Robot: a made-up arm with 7 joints.
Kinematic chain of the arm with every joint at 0, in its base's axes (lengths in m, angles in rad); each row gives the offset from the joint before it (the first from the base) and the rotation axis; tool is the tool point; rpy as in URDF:
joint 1: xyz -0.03 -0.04 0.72 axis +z
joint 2: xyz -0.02 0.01 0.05 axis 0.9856 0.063 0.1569
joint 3: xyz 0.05 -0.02 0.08 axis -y
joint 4: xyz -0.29 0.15 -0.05 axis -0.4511 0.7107 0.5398
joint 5: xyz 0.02 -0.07 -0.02 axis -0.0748 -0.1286 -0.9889
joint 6: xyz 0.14 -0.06 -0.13 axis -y
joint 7: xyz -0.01 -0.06 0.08 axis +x
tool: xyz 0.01 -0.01 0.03 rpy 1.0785 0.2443 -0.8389
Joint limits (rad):
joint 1: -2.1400..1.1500
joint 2: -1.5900..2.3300
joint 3: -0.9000..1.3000
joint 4: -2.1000..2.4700
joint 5: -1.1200..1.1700
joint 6: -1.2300..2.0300
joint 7: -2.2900..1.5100
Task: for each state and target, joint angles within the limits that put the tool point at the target. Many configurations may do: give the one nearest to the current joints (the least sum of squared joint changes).
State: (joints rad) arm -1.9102 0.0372 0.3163 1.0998 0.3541 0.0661 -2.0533
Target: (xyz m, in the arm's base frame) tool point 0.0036 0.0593 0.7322
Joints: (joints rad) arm -2.1111 0.0204 -0.0217 1.1012 0.4910 0.1567 -1.9652
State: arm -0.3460 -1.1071 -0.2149 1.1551 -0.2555 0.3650 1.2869
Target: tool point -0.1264 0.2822 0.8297
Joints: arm -0.9448 -0.5542 -0.9000 1.7304 -0.8673 0.5193 1.3947
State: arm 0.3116 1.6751 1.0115 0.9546 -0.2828 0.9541 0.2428
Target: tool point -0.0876 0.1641 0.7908
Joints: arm 0.5149 1.7669 1.0062 1.0340 -0.6287 1.2224 0.2567
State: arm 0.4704 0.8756 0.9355 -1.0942 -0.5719 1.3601 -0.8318
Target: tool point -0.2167 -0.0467 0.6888
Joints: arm 0.7930 1.1819 0.2885 -1.0577 -0.2140 1.2611 -0.7884
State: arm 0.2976 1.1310 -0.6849 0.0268 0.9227 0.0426 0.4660
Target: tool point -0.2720 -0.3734 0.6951
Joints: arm 0.0958 1.3691 -0.7604 -0.3508 1.1700 -0.0549 0.5639
